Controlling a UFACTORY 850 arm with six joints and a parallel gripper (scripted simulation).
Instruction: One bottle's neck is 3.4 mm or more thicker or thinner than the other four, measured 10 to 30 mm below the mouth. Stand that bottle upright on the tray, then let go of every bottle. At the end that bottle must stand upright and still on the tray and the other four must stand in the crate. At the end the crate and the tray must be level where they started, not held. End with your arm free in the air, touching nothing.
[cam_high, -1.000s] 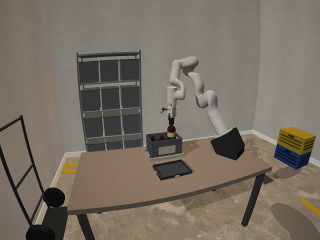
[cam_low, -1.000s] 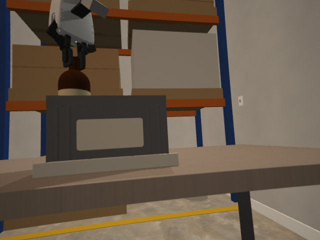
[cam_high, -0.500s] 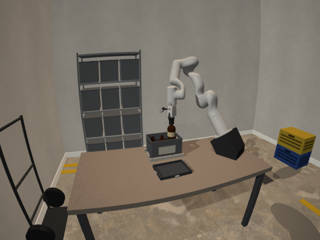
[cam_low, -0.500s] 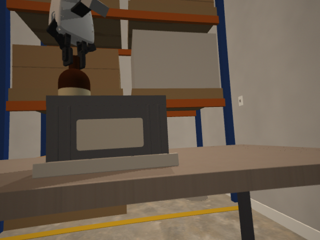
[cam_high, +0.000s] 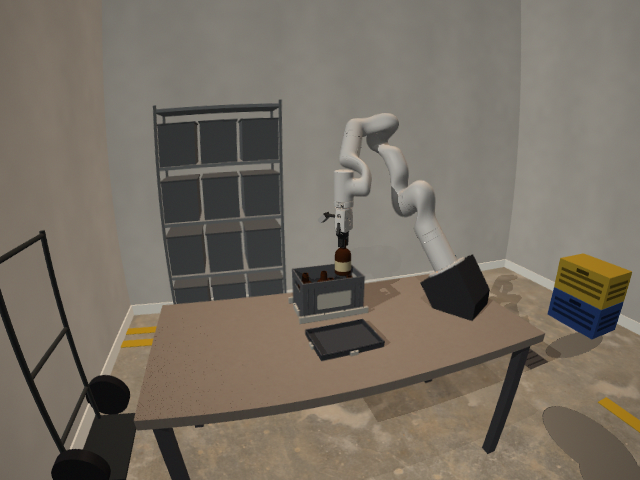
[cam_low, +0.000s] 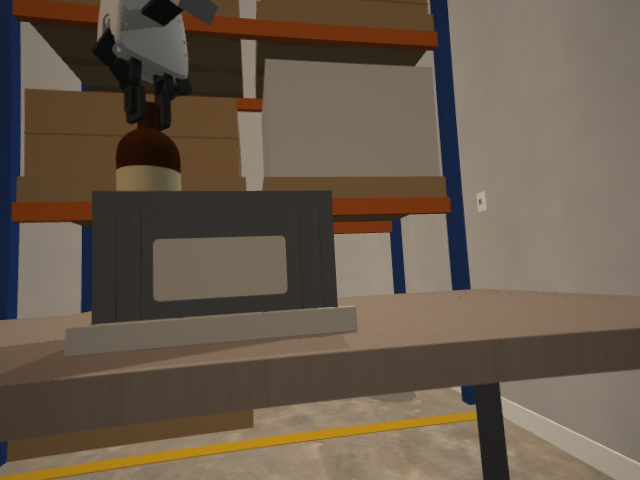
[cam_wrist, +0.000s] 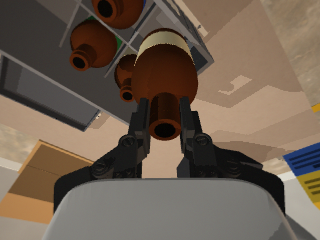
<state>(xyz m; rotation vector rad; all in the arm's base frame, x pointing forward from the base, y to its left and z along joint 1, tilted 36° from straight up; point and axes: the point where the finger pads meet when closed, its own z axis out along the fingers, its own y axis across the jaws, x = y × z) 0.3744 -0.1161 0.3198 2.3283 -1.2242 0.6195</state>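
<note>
The bottle is 70 mm below my hand. Round my hand: black tray: 190 mm ahead, 290 mm to the left, 280 mm below; dark grey crate: 100 mm ahead, 20 mm to the left, 210 mm below.
</note>
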